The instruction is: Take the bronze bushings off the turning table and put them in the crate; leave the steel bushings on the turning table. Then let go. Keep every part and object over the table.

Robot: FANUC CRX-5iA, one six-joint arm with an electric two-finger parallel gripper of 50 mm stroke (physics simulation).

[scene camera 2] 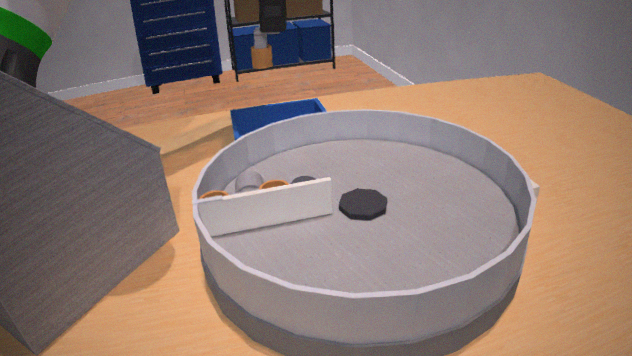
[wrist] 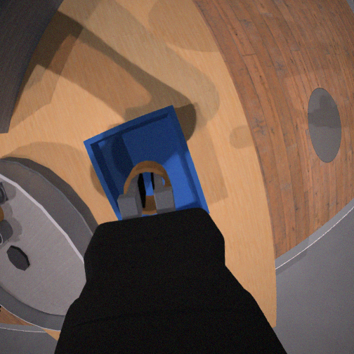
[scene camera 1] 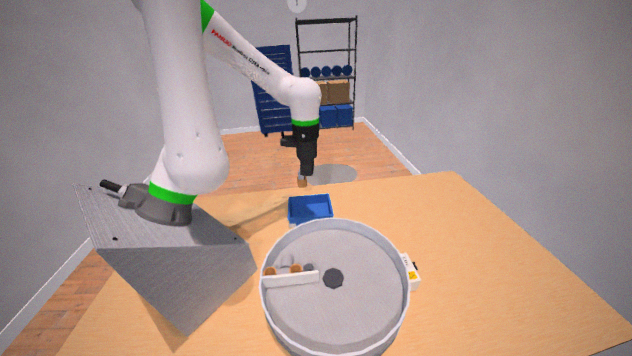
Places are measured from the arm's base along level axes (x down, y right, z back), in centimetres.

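Where they show: gripper, between the fingertips: (scene camera 2: 262, 62) (scene camera 1: 302, 184); arm's base, origin of its link: (scene camera 1: 164, 215).
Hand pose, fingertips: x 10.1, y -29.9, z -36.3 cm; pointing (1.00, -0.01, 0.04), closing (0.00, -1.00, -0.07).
Each offset is from my fingertips to the top centre of the thing. "spot": to the spot under its first point.
My gripper (scene camera 1: 302, 175) (scene camera 2: 260, 39) (wrist: 147, 180) is above the blue crate @(dx +11.0, dy +0.6, dz -2.4 cm) (scene camera 1: 295, 218) (scene camera 2: 275, 112) (wrist: 191, 165). Its fingers are inside a bronze bushing @(dx -3.1, dy +0.0, dz -0.1 cm) (scene camera 1: 302, 183) (scene camera 2: 261, 57) (wrist: 146, 166) and hold it from within, pressed outward. The turning table @(dx +9.9, dy +34.6, dz -12.3 cm) (scene camera 1: 350, 320) (scene camera 2: 400, 250) (wrist: 50, 270) bears two bronze bushings, a left one @(dx +6.9, dy +35.3, dz +6.3 cm) (scene camera 1: 270, 270) (scene camera 2: 214, 194) and a right one @(dx +6.9, dy +34.1, dz -1.2 cm) (scene camera 1: 296, 268) (scene camera 2: 274, 184). A steel bushing @(dx +6.9, dy +31.0, dz +2.2 cm) (scene camera 1: 286, 261) (scene camera 2: 249, 180) lies on its side between them; another steel bushing @(dx +6.9, dy +33.5, dz -5.0 cm) (scene camera 1: 309, 267) (scene camera 2: 303, 179) is at the right. Part of the crate's inside is hidden in every view.
A white bar @(spot: dx +7.5, dy +36.9, dz -0.6 cm) (scene camera 1: 292, 279) (scene camera 2: 265, 207) crosses the turning table's left part, in front of the bushings. A raised rim surrounds the turning table, with a dark hub @(dx +9.9, dy +34.6, dz -12.3 cm) (scene camera 1: 333, 278) (scene camera 2: 363, 203) (wrist: 19, 257) in the middle. The grey robot pedestal (scene camera 1: 175, 280) (scene camera 2: 85, 200) stands at the left.
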